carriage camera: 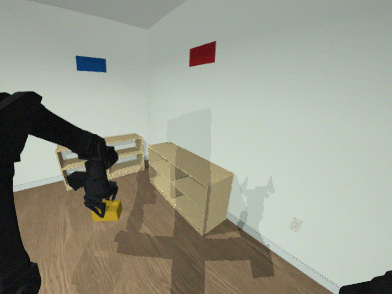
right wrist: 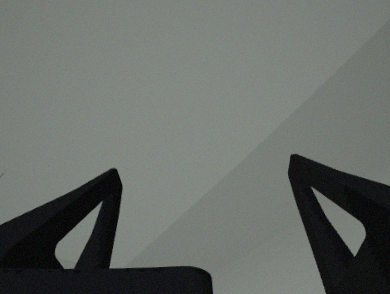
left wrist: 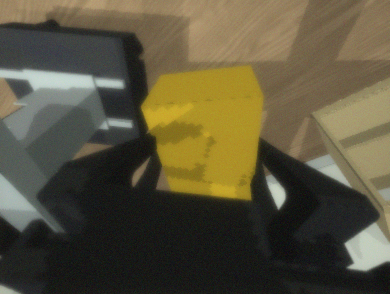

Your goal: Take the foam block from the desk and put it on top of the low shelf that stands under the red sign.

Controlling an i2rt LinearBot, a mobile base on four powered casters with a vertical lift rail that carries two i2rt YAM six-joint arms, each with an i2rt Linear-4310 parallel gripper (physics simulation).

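Places are measured from the left arm's base along level axes (x ahead, y left, z up), in metres.
Pixels of known places: left gripper, between the fingertips: (carriage camera: 106, 211) (left wrist: 208, 137); right gripper, between the fingertips: (right wrist: 203, 171).
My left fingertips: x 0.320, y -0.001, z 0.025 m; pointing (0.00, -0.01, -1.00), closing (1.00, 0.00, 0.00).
Observation:
Behind a point stands the place of what it marks.
The yellow foam block (carriage camera: 111, 212) {x 0.297, y -0.037, z 0.045 m} (left wrist: 210, 130) {x 0.320, y 0.024, z 0.051 m} is held between the fingers of my left gripper (carriage camera: 107, 202) (left wrist: 208, 137) {x 0.320, y -0.001, z 0.025 m}, which is shut on it, in the air above the wood floor. The red sign (carriage camera: 202, 54) {x 1.639, y -0.349, z 0.888 m} hangs on the right wall in the carriage view. The low shelf (carriage camera: 200, 165) {x 1.312, y -0.388, z -0.254 m} stands below it against that wall, with a flat top and open compartments facing left. It is to the right of the held block. My right gripper (right wrist: 203, 171) {x 0.025, y -0.644, z 0.437 m} is open, with nothing between its fingers. The desk does not show in the carriage view.
A second low shelf (carriage camera: 126, 172) {x 2.029, y 0.823, z -0.823 m} stands at the back left, under a blue sign (carriage camera: 91, 64) {x 2.138, y 1.290, z 0.885 m}, partly behind my left arm. Part of a wooden shelf (left wrist: 357, 125) {x 1.155, y -0.446, z -0.785 m} shows at the right of the left wrist view. The robot's dark base (left wrist: 65, 55) {x -0.225, y -0.141, z -0.565 m} is at the left there.

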